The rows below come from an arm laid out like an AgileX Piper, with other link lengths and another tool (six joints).
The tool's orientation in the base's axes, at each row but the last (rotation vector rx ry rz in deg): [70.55, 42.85, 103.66]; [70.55, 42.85, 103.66]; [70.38, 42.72, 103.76]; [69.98, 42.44, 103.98]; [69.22, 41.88, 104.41]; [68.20, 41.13, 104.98]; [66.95, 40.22, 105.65]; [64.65, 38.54, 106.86]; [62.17, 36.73, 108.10]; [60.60, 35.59, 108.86]
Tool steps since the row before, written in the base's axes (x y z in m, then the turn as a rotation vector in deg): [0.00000, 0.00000, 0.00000, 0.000, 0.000, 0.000]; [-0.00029, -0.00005, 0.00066, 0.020, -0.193, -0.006]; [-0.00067, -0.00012, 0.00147, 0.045, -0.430, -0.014]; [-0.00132, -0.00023, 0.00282, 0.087, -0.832, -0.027]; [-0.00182, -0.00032, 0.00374, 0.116, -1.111, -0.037]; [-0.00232, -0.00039, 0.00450, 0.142, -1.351, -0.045]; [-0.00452, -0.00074, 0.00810, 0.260, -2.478, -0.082]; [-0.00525, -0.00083, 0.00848, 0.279, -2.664, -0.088]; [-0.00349, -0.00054, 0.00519, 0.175, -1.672, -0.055]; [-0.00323, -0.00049, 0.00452, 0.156, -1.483, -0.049]
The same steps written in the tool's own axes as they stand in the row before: [0.00000, 0.00000, 0.00000, 0.000, 0.000, 0.000]; [0.00032, 0.00065, -0.00004, -0.174, 0.086, 0.011]; [0.00071, 0.00145, -0.00011, -0.387, 0.191, 0.024]; [0.00136, 0.00280, -0.00022, -0.750, 0.369, 0.046]; [0.00182, 0.00374, -0.00030, -1.002, 0.492, 0.061]; [0.00222, 0.00455, -0.00038, -1.218, 0.599, 0.075]; [0.00405, 0.00834, -0.00079, -2.234, 1.098, 0.137]; [0.00436, 0.00897, -0.00087, -2.401, 1.181, 0.147]; [0.00274, 0.00563, -0.00049, -1.507, 0.741, 0.092]; [0.00243, 0.00500, -0.00043, -1.337, 0.657, 0.082]
